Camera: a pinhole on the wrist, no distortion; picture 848 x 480 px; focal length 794.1 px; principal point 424.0 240.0 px. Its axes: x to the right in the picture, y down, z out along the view. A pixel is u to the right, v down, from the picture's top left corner.
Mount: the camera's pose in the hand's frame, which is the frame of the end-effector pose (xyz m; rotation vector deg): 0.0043 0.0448 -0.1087 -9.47 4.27 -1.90
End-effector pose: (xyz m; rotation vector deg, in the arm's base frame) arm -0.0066 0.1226 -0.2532 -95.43 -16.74 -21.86
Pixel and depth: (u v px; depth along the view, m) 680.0 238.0 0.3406
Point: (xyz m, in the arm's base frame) 0.1768 0.3230 -0.3048
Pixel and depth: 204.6 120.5 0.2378
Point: -0.0151 0.2519 -0.3317
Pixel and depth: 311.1 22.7 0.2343
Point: 0.0012 0.2538 -0.2918
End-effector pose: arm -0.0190 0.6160 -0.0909 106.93 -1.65 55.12
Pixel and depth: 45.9 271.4 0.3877
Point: -0.0050 0.2738 -0.1390
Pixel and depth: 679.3 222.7 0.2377
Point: 0.0896 0.5215 0.0051
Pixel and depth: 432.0 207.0 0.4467
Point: 0.1694 0.3231 -0.0521
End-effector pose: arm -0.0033 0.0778 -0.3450 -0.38 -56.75 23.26
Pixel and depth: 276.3 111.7 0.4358
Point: -0.3155 0.0489 -0.2036
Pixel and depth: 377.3 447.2 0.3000
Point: -0.1962 0.2096 -0.2708
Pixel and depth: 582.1 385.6 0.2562
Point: -0.1172 0.2011 -0.2348
